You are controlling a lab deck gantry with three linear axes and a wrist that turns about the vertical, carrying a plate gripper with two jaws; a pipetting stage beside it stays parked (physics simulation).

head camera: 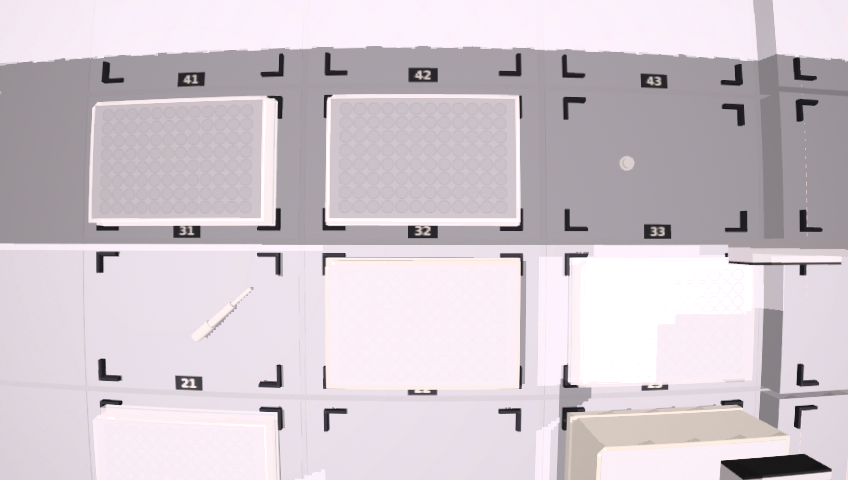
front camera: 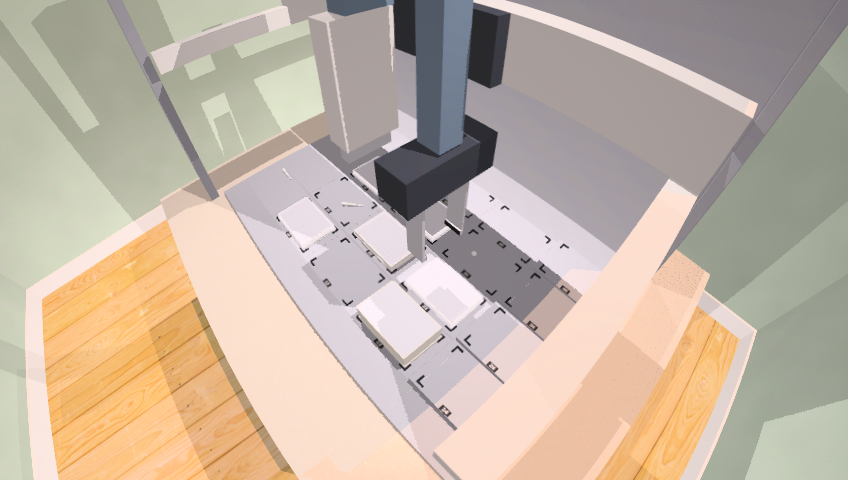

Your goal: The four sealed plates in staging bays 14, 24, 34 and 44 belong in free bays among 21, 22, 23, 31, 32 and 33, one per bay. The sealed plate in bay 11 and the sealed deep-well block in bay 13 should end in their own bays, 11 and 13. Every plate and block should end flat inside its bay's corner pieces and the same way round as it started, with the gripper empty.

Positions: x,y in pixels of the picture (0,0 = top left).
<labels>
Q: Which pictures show my gripper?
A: The head camera view and the front camera view: all of them.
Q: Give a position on a sealed plate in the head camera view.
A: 632,321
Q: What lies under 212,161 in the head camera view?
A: A sealed plate.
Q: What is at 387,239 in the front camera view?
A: A sealed plate.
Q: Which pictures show the sealed plate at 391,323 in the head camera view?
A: The head camera view and the front camera view: all of them.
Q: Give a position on a sealed deep-well block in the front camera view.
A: At 406,330
</labels>
